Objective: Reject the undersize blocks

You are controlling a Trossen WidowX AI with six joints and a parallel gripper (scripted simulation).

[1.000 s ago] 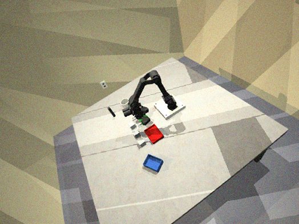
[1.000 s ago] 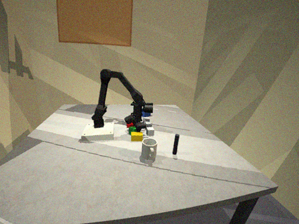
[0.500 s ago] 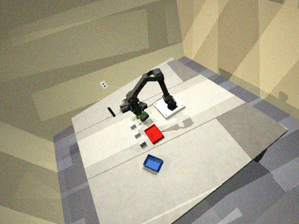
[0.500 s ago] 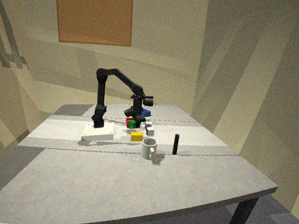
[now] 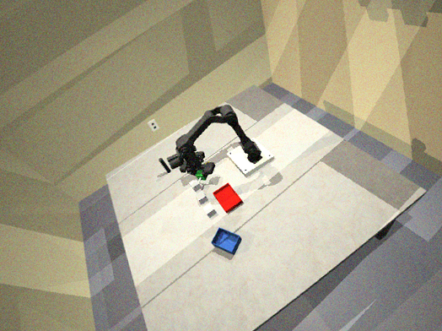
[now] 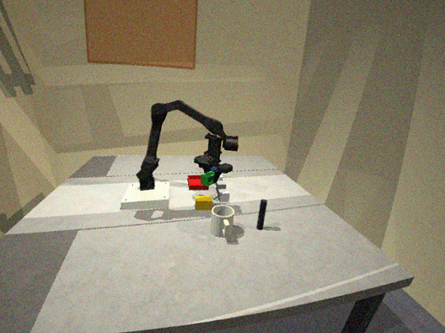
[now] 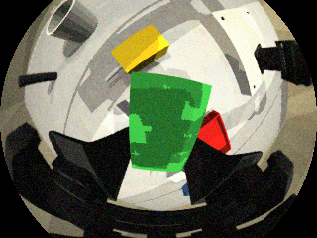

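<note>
Now: gripper tip 2 cm below the green GO gauge, 1 cm to the right of it and 1 cm short of it. The rest, counted from my gripper tip: red reject tray 16 cm to the left, 8 cm below, 2 cm behind; yellow block 9 cm to the right, 6 cm below, 3 cm behind; steel block 8 cm ahead, 6 cm to the left, 6 cm below.
</note>
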